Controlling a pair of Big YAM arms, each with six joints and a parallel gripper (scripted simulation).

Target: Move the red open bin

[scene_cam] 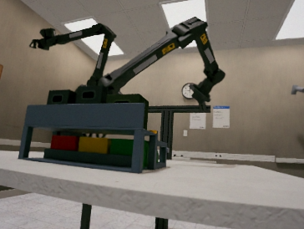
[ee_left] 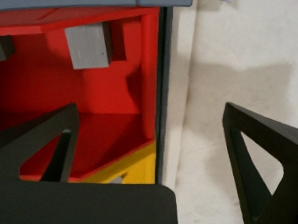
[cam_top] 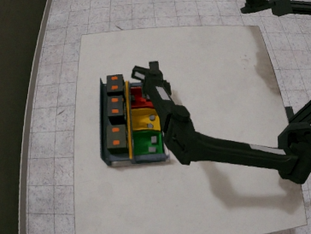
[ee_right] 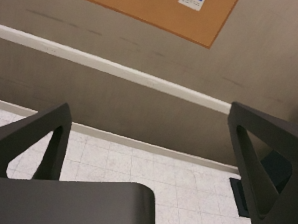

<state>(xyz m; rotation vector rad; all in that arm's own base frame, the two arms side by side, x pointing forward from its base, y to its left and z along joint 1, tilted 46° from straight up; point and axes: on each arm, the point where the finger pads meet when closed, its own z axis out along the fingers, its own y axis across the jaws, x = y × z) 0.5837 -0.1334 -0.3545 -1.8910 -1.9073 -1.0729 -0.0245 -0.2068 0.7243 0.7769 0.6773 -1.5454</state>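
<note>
Right now my left hand is 8 cm short of the red bin and 3 cm above it. From my left hand the other things lie so: green bin 22 cm to the left, 7 cm ahead, 3 cm below; yellow bin 11 cm to the left, 8 cm ahead, 3 cm below.
</note>
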